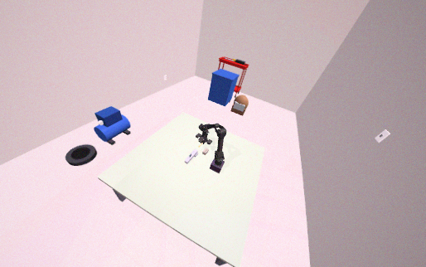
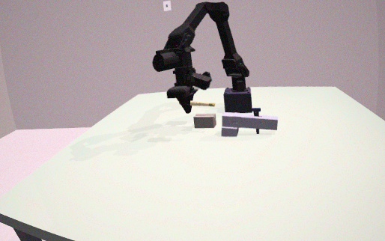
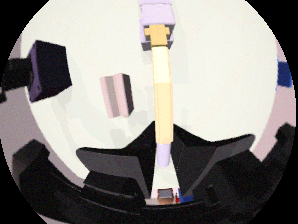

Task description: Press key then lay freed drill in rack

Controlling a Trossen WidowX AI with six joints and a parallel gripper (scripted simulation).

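Now: the rack 60 mm behind my gripper tip, 50 mm to the left of it and 50 mm below it. Also, from my gripper tip: dark blue key 210 mm to the left, 70 mm ahead, 20 mm below; then drill 40 mm to the left, 30 mm above, 10 mm ahead; then lavender block 190 mm to the left, 60 mm ahead, 40 mm below.
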